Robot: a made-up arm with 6 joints.
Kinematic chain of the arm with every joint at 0, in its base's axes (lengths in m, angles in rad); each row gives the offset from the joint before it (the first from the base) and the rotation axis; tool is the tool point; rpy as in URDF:
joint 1: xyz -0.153 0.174 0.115 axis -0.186 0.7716 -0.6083
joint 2: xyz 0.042 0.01 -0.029 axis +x
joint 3: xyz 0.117 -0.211 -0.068 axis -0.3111 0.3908 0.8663
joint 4: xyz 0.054 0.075 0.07 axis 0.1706 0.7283 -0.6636
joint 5: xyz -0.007 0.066 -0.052 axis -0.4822 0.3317 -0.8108
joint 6: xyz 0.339 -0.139 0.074 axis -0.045 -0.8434 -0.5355
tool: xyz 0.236 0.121 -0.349 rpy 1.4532 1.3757 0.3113
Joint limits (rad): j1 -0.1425..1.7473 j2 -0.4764..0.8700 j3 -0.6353..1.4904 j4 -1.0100..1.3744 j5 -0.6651..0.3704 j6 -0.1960..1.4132
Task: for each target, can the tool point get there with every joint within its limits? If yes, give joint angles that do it. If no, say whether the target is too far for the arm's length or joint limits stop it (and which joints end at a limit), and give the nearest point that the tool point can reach.
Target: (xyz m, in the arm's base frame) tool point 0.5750 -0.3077 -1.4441
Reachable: no: too far | nearest point 0.3003 -0.1647 -0.7958 | short by 0.719 m
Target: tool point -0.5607 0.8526 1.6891
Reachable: no: too far | nearest point -0.2326 0.4561 0.7068 | short by 1.109 m
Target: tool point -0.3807 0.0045 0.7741
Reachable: no: joint limits stop it (at a limit: joint 1, joint 2, joint 4, joint 5, joint 6) | nearest point -0.5289 -0.1094 0.5926 | short by 0.261 m
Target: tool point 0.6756 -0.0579 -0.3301
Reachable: yes | joints 0.1888 0.7326 -0.4655 0.1440 -0.2623 0.2325
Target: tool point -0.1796 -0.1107 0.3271
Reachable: no: joint limits stop it (at a limit: joint 2, joint 3, joint 4, joint 5, joint 6) | nearest point -0.4725 -0.3506 0.4707 | short by 0.405 m
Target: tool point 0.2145 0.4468 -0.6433
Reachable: yes | joints 0.4417 0.7477 1.2589 0.6018 -0.0452 0.6544
